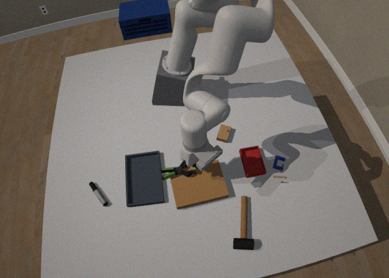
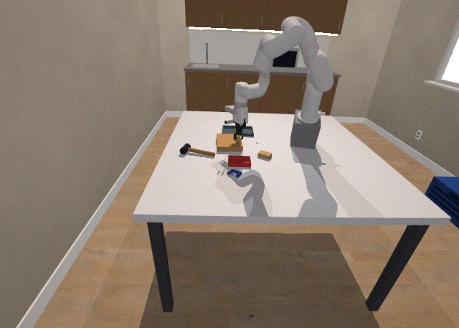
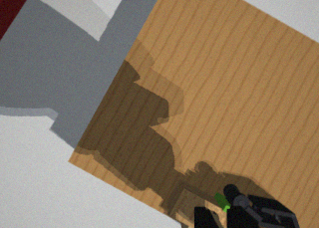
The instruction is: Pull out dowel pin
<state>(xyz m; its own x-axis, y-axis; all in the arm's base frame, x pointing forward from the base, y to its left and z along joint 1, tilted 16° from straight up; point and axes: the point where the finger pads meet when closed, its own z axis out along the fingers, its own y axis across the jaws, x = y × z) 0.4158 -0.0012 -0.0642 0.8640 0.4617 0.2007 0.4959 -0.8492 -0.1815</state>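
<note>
Now: the dowel pin 20 mm below my hand. The rest, counted from my hand: red box: 20 mm ahead, 230 mm to the left, 90 mm below; grey tray: 20 mm behind, 210 mm to the right, 90 mm below; small wooden block: 50 mm below.
</note>
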